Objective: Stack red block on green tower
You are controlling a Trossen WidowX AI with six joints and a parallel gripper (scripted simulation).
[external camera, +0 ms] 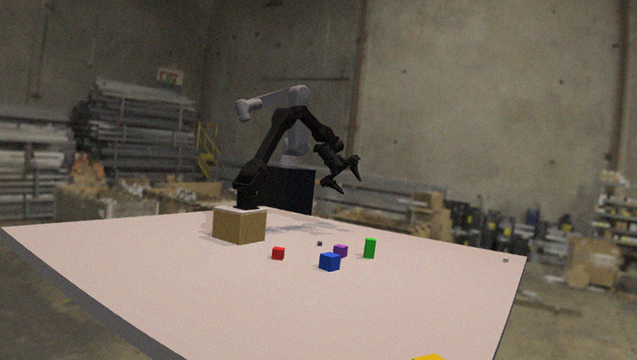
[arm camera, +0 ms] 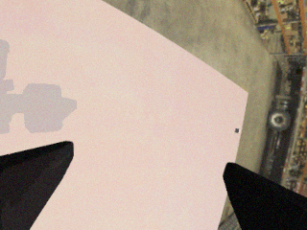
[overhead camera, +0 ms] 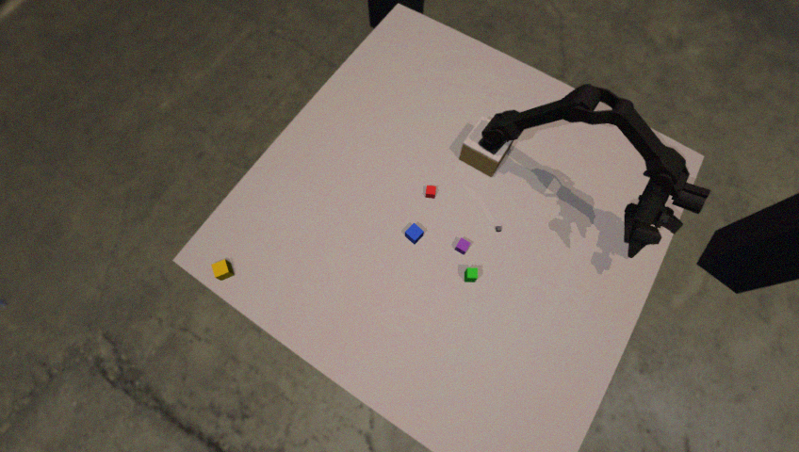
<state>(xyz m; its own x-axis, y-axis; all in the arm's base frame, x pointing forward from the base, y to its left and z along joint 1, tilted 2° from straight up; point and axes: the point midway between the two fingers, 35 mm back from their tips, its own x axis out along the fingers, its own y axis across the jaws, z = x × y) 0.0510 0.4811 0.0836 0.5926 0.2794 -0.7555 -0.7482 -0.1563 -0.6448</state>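
Right now the red block is 550 mm to the right of my gripper tip, 170 mm below it and 150 mm ahead of it. The rest, counted from my gripper tip: tiny grey cube 310 mm to the right, 170 mm below, 110 mm ahead; blue block 490 mm to the right, 300 mm ahead, 160 mm below; purple block 360 mm to the right, 230 mm ahead, 160 mm below.
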